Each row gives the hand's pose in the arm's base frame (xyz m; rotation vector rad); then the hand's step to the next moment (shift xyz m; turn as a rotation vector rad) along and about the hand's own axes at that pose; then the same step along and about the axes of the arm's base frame.
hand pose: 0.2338 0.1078 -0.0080 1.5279 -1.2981 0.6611
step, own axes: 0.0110 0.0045 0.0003 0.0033 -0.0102 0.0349
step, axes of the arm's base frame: -0.0012 -0.0045 0.0109 0.0041 -0.0338 -0.0133
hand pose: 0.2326 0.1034 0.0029 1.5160 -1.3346 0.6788
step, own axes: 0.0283 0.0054 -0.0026 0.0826 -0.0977 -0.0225
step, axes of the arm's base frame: 0.0022 -0.0089 0.0274 0.1173 -0.0204 0.0519
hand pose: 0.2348 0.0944 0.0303 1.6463 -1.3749 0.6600
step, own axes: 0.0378 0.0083 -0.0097 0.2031 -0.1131 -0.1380
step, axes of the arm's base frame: 0.0027 -0.0106 0.0384 0.1771 0.0196 0.2033
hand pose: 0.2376 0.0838 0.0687 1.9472 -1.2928 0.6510
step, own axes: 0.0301 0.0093 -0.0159 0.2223 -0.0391 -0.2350
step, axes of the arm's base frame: 0.0022 -0.0073 0.0344 0.1130 0.0650 0.2986
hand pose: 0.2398 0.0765 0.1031 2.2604 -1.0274 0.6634
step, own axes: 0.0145 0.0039 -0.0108 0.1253 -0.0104 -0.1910
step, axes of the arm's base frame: 0.0032 -0.0023 0.0181 0.0427 0.0692 0.2137
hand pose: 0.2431 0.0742 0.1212 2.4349 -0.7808 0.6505
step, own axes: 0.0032 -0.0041 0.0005 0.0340 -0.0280 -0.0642
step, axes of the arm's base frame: 0.0050 0.0014 0.0002 0.0240 0.0439 0.0597
